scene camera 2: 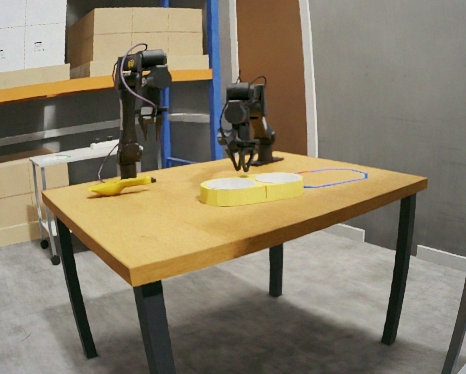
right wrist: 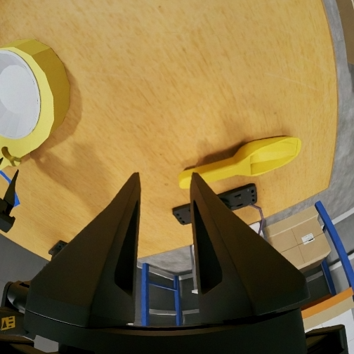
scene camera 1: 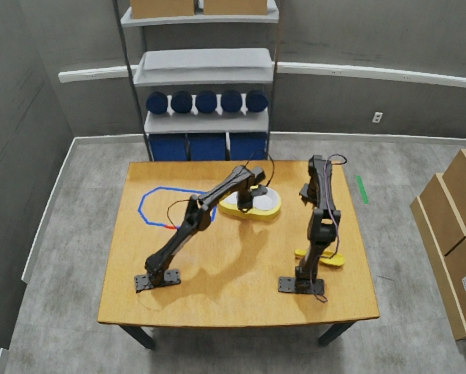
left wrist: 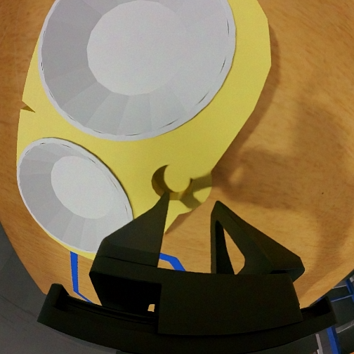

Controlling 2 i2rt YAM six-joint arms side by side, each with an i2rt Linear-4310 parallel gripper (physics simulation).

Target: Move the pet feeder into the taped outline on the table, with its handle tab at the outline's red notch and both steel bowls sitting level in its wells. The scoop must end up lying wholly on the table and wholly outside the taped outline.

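Where they show: left gripper, between the fingertips: [scene camera 2: 242, 171] [scene camera 1: 244, 209]; right gripper, between the fingertips: [scene camera 2: 151, 141] [scene camera 1: 309, 207]; left arm's base, origin of its link: [scene camera 2: 265, 162] [scene camera 1: 157, 280]; right arm's base, origin of its link: [scene camera 1: 301, 286].
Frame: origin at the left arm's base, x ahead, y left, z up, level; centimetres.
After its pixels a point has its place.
Observation:
The yellow pet feeder [scene camera 1: 250, 215] @[x 22.8, y -47.0, z 2.6 cm] [scene camera 2: 230, 196] @[x 34.2, y -61.2, z 2.7 cm] [left wrist: 250, 50] [right wrist: 60, 90] lies to the right of the blue taped outline [scene camera 1: 177, 189] @[x 47.9, y -15.1, z 0.1 cm] [scene camera 2: 366, 176] @[x 50.1, y -2.9, z 0.1 cm] [left wrist: 74, 272] in scene camera 1. Its two steel bowls, a larger-looking one [left wrist: 135, 50] and another [left wrist: 82, 185], sit in the wells and look level. The outline's red notch [scene camera 1: 170, 227] @[x 25.8, y -9.0, z 0.1 cm] is on its near side. My left gripper [scene camera 2: 243, 169] @[x 24.5, y -44.5, z 5.8 cm] [left wrist: 190, 202] is open and empty above the feeder's handle-tab side. The yellow scoop [scene camera 1: 334, 259] @[x -8.5, y -78.2, z 1.6 cm] [scene camera 2: 115, 187] @[x -4.0, y -74.1, z 3.1 cm] [right wrist: 270, 155] lies outside the outline, partly behind the right arm. My right gripper [scene camera 2: 151, 139] @[x 11.5, y -69.6, z 17.9 cm] [right wrist: 165, 179] is open and empty, high above the table.
The left arm crosses over part of the outline in scene camera 1. The right arm's base plate [scene camera 1: 286, 285] @[x -14.5, y -53.4, z 1.0 cm] [right wrist: 240, 196] is close to the scoop. The left arm's base plate [scene camera 1: 145, 281] @[x -0.1, y 5.2, z 1.0 cm] is at the near left of the table [scene camera 1: 225, 300] @[x -14.7, y -27.0, z 0.0 cm]. A shelf unit [scene camera 1: 207, 125] stands behind the table.

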